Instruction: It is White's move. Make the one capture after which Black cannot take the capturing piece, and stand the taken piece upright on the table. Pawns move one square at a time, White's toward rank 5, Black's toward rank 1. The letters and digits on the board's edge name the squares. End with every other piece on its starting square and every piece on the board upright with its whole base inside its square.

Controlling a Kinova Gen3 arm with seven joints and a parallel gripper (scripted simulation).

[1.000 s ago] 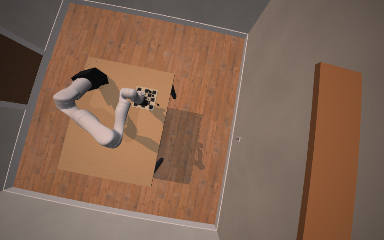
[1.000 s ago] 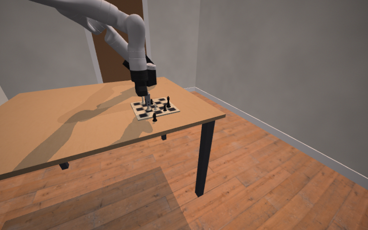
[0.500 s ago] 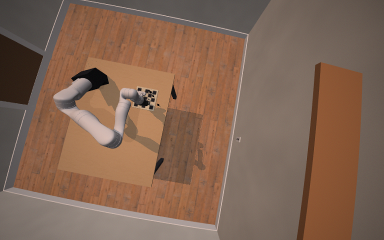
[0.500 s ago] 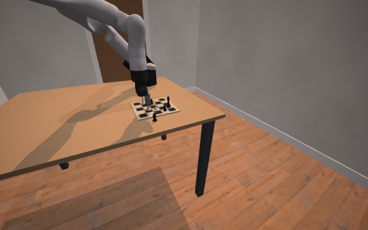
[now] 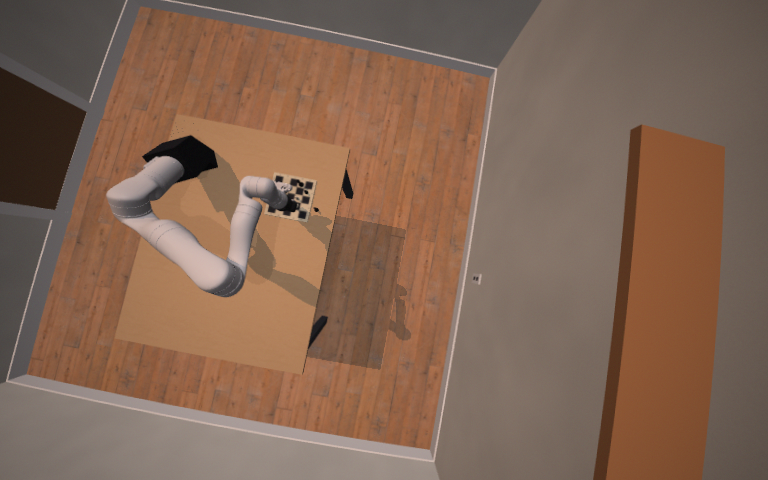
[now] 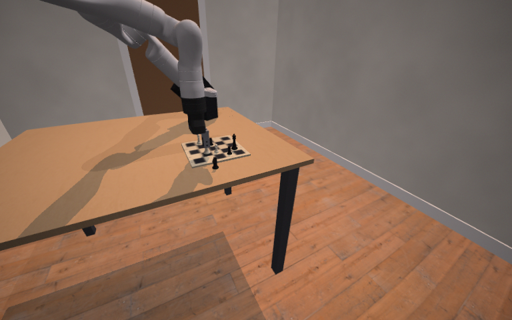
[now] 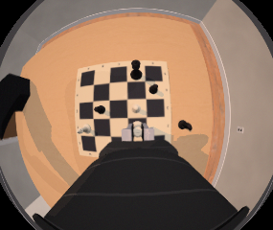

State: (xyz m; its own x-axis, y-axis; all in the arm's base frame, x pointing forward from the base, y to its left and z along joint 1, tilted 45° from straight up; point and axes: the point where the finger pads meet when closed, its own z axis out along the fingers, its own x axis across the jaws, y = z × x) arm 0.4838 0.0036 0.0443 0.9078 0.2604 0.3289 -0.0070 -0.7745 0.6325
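My gripper is now 10 mm above the tall white piece. Also, from my hand: chessboard (50 mm below, 40 mm to the left, 40 mm behind); black piece (100 mm ahead, 40 mm below).
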